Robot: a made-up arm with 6 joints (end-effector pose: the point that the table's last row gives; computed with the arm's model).
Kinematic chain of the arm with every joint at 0, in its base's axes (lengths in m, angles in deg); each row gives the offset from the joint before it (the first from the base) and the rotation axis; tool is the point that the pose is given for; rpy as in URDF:
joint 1: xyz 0 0 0.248 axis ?
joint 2: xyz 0 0 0 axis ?
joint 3: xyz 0.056 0 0.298 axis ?
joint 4: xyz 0.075 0 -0.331 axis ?
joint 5: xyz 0 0 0 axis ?
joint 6: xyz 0.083 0 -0.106 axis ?
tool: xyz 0 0 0 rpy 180 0 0
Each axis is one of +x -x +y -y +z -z.
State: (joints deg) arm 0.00 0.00 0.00 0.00 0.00 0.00
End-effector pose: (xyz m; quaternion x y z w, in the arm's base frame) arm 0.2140 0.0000 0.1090 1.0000 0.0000 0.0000 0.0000
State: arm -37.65 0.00 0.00 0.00 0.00 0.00
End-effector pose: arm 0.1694 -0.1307 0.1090 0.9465 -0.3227 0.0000 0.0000
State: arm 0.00 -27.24 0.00 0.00 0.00 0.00
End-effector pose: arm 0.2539 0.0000 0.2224 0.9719 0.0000 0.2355 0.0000
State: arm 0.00 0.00 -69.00 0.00 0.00 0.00
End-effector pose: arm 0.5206 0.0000 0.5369 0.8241 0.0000 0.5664 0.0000
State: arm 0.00 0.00 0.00 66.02 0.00 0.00
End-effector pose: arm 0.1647 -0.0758 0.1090 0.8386 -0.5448 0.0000 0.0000
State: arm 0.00 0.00 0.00 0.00 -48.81 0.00
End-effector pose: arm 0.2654 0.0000 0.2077 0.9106 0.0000 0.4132 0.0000
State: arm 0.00 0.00 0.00 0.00 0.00 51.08
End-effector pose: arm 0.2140 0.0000 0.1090 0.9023 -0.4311 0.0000 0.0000
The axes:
joint 1: +z
joint 2: +y
joint 3: +y
joint 4: -z
joint 5: +y
joint 6: -z

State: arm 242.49 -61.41 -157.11 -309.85 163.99 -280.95
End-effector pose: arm 0.2571 0.3124 0.6337 0.2954 -0.8566 0.3645 0.2148
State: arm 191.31 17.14 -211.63 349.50 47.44 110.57
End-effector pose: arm 0.0252 0.0091 0.9520 -0.2457 -0.1471 0.7966 0.5324
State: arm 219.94 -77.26 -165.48 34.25 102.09 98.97
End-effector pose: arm 0.5141 0.3416 0.5692 0.0955 -0.4238 0.8563 0.2794
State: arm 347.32 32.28 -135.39 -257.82 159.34 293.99
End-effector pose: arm 0.4523 0.0135 0.6259 -0.2649 -0.7069 -0.1421 0.6403
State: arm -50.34 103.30 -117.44 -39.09 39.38 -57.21
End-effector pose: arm 0.2929 -0.3563 -0.3088 -0.9001 -0.3533 0.2432 0.0771
